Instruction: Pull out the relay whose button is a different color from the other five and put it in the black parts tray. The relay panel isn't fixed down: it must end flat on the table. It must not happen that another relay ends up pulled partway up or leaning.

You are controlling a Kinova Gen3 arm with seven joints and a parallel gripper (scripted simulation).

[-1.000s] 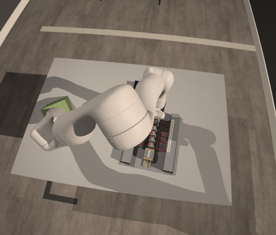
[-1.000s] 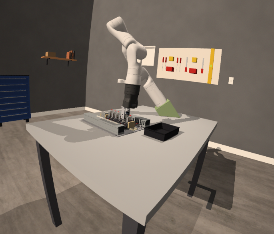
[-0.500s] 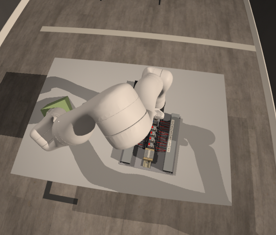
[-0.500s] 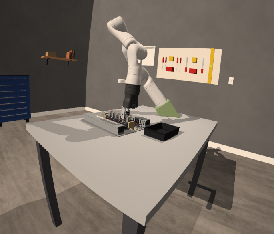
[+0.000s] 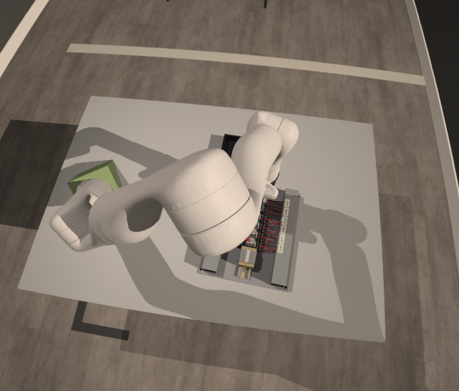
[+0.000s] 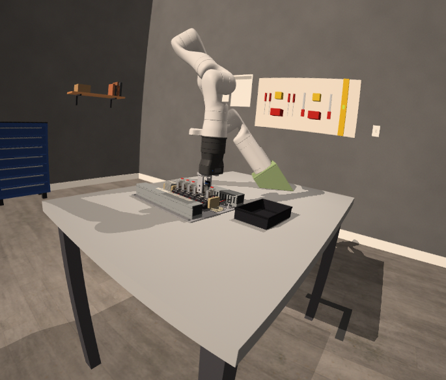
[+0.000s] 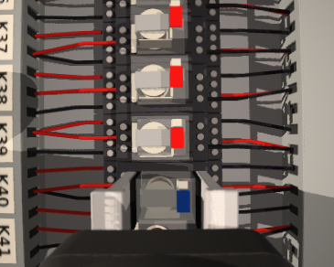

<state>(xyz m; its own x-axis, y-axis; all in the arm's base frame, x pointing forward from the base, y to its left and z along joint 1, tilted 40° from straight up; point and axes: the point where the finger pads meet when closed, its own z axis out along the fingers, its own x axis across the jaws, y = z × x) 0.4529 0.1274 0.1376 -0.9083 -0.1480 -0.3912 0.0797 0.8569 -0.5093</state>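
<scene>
The relay is 10 mm below my hand. The rest, counted from my hand: black parts tray (200 mm to the left, 50 mm below, 50 mm behind); then relay panel (70 mm to the right, 40 mm below).
</scene>
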